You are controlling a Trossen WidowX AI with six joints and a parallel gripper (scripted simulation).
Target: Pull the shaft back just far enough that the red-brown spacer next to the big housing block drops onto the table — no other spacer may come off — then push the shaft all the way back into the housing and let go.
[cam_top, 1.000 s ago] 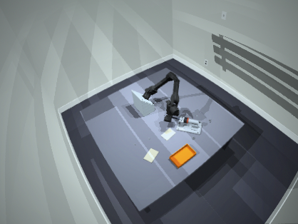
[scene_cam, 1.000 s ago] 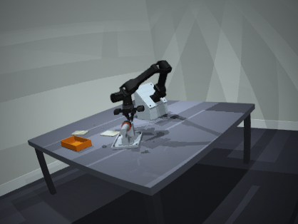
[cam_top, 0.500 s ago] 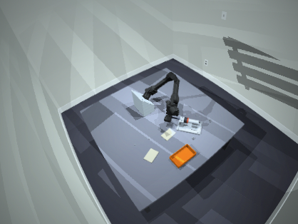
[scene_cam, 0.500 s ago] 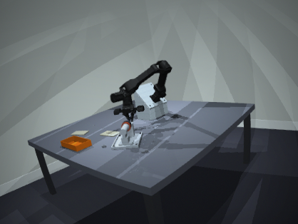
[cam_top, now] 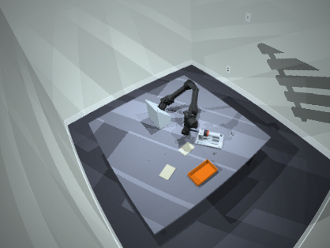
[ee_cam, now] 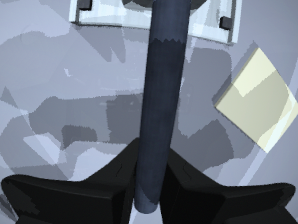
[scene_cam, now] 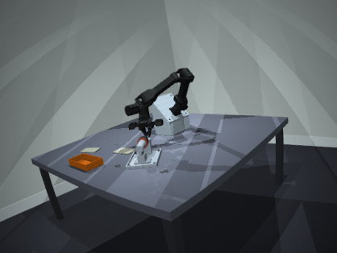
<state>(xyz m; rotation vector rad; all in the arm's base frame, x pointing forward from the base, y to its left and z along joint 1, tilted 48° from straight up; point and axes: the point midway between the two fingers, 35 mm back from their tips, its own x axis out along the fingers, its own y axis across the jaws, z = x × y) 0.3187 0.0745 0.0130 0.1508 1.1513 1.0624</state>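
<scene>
My gripper tip is 6 cm short of the blue-grey shaft, 5 cm to the right of it and 3 cm below it. Round my gripper tip: red-brown spacer (14 cm ahead, 11 cm to the left, 3 cm above); orange tray (37 cm ahead, 14 cm to the right, 4 cm below).
</scene>
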